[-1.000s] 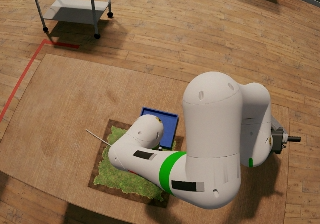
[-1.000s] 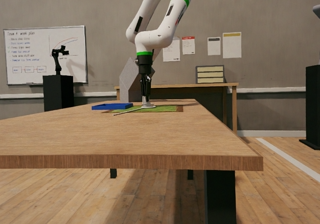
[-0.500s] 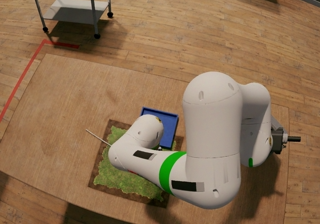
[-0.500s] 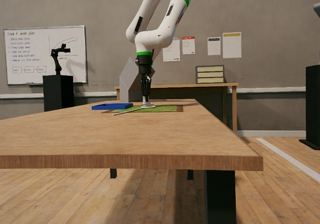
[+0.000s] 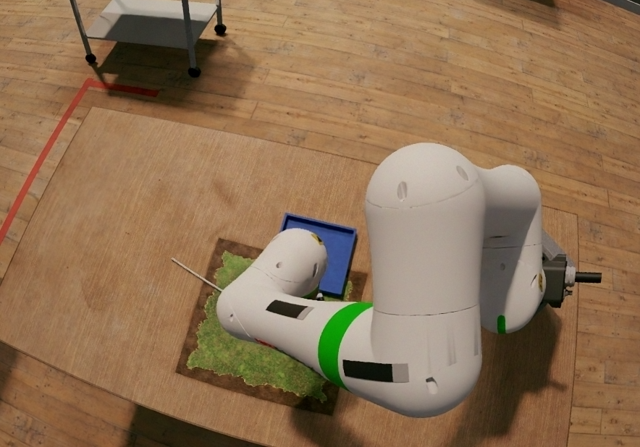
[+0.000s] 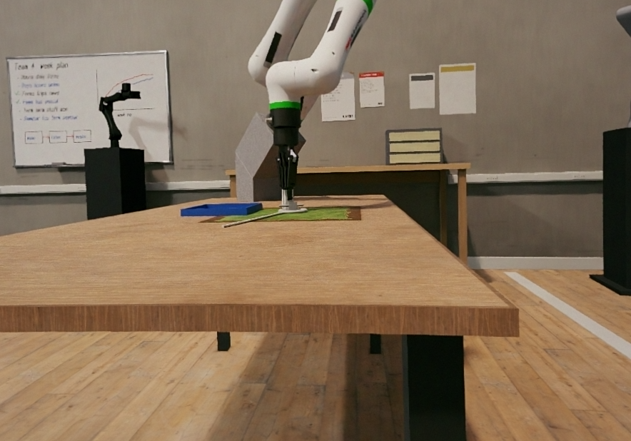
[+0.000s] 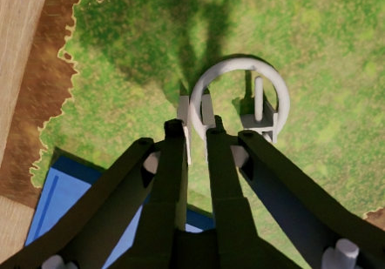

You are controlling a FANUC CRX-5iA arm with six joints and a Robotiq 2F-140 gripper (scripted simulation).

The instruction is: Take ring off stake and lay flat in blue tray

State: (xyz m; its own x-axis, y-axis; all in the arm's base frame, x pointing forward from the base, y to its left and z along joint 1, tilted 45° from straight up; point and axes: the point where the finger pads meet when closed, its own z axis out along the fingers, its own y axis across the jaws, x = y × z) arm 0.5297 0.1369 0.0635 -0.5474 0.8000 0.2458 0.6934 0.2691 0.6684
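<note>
Right now the ring is 30 mm ahead of my hand, 20 mm to the left of it and 30 mm below it. The rest, counted from my hand: blue tray (20 mm ahead, 200 mm to the right, 30 mm below); then short stake (50 mm ahead, 30 mm to the left, 20 mm below); then grass mat (50 mm ahead, 20 mm to the left, 50 mm below).
</note>
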